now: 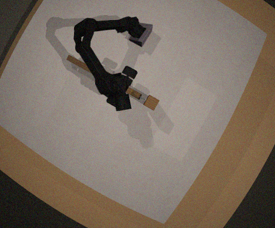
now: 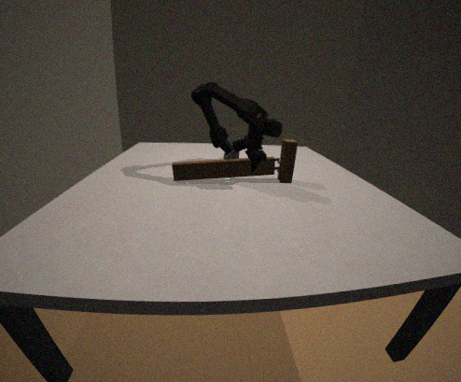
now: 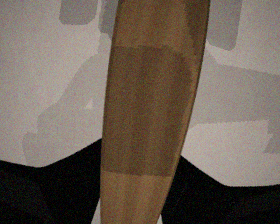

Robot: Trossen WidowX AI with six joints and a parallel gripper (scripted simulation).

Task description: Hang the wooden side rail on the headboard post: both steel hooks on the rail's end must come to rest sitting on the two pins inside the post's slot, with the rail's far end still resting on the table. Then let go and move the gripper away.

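The headboard post lies 15 cm to the left of my gripper tip, 4 cm above it and 1 cm behind it.
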